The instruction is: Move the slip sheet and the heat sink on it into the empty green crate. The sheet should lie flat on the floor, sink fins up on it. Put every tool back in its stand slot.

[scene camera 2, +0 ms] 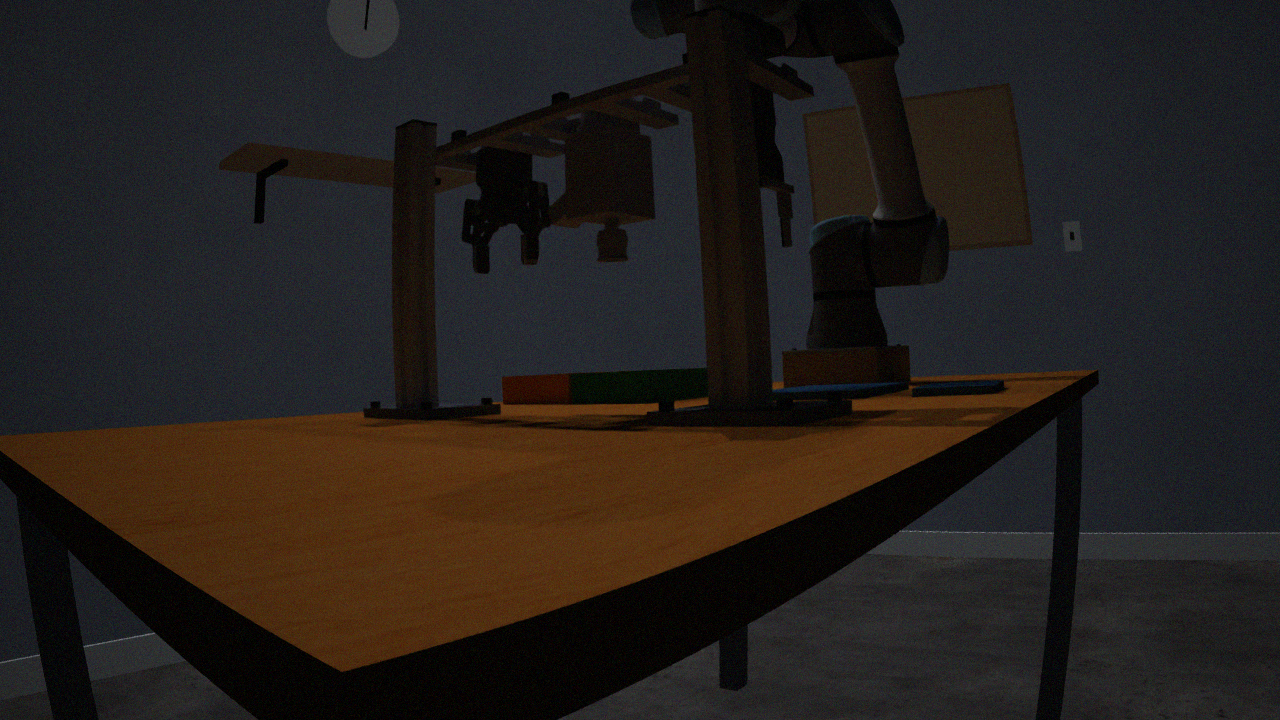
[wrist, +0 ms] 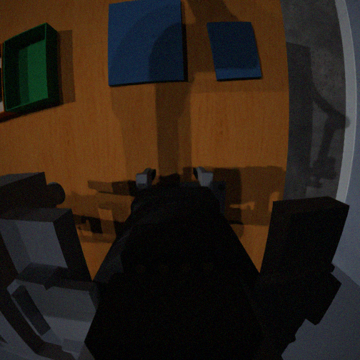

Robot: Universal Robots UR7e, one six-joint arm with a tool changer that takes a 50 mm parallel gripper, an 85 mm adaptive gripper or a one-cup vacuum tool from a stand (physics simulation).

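Frame: origin at the arm's base, x ahead, y left, z up, level; millimetres.
Seen in the pictures: arm's base, origin of the base link: (scene camera 2: 847,348).
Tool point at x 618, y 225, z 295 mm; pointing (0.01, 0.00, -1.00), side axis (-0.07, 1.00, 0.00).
Observation:
Pixels of each thing's top centre, then the offset from my tool point to it. "pt": a spot on its surface instead.
- green crate, middle of its top: (scene camera 2: 646,370) 366 mm right, 239 mm back, 317 mm down
- orange-red crate, middle of its top: (scene camera 2: 572,373) 507 mm right, 219 mm back, 317 mm down
- vacuum tool, surface spot: (scene camera 2: 610,179) pt 146 mm right, 47 mm ahead, 105 mm down
- large blue plate, middle of its top: (scene camera 2: 830,387) 81 mm right, 293 mm back, 350 mm down
- smaller blue plate, middle of its top: (scene camera 2: 961,384) 123 mm left, 283 mm back, 350 mm down
The green crate (scene camera 2: 637,385) (wrist: 52,67) stands on the table, at upper left in the wrist view, and no object can be made out in it. An orange-red crate (scene camera 2: 537,388) adjoins it. A pale sliver shows inside that crate at the wrist view's left edge, too little to name. The slip sheet and heat sink cannot be made out. My parallel gripper (scene camera 2: 785,234) (wrist: 174,177) is at the stand's right end, high above the table, fingers apart with nothing between them. The adaptive gripper (scene camera 2: 506,192) and the vacuum tool (scene camera 2: 610,179) hang in the stand.
A large blue plate (scene camera 2: 841,391) (wrist: 145,42) and a smaller blue plate (scene camera 2: 957,387) (wrist: 234,50) lie on the table near the robot base (scene camera 2: 845,365). The stand's posts (scene camera 2: 415,268) (scene camera 2: 732,268) rise from the table. A wooden shelf (scene camera 2: 331,166) is at the back left.

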